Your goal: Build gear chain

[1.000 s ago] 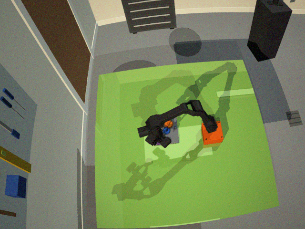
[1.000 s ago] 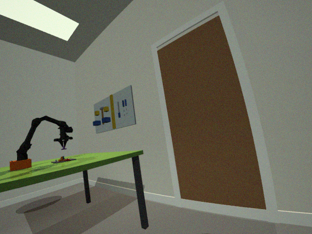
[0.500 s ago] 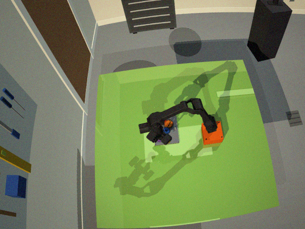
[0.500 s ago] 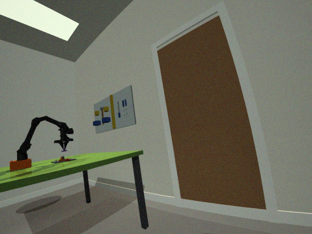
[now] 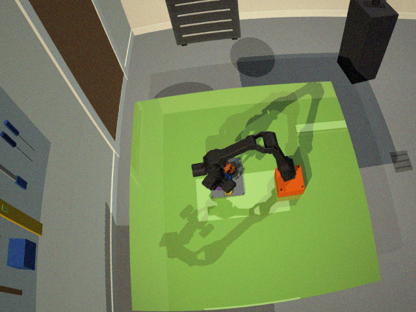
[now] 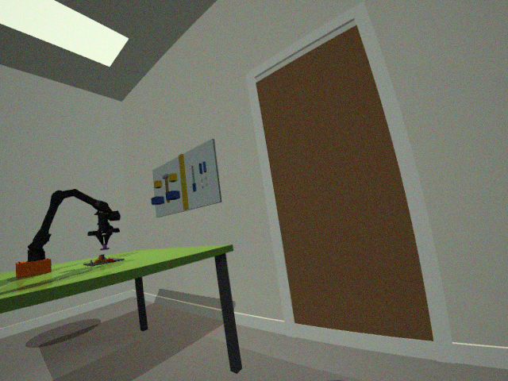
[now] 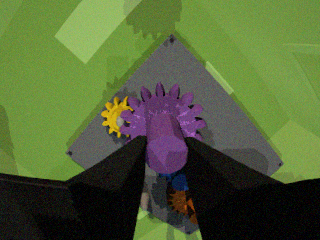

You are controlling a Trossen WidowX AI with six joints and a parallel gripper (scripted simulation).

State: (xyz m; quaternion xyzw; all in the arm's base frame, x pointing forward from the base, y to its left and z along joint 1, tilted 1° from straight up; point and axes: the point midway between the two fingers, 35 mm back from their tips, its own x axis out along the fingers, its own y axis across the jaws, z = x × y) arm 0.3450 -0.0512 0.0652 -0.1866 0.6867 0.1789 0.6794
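My gripper tip is 3 cm past the yellow gear, 2 cm to the right of it and 8 cm above it. Round my gripper tip: purple gear 1 cm below; then board 5 cm behind, 6 cm to the right, 10 cm below; then blue gear 5 cm behind, 5 cm to the right, 8 cm below.
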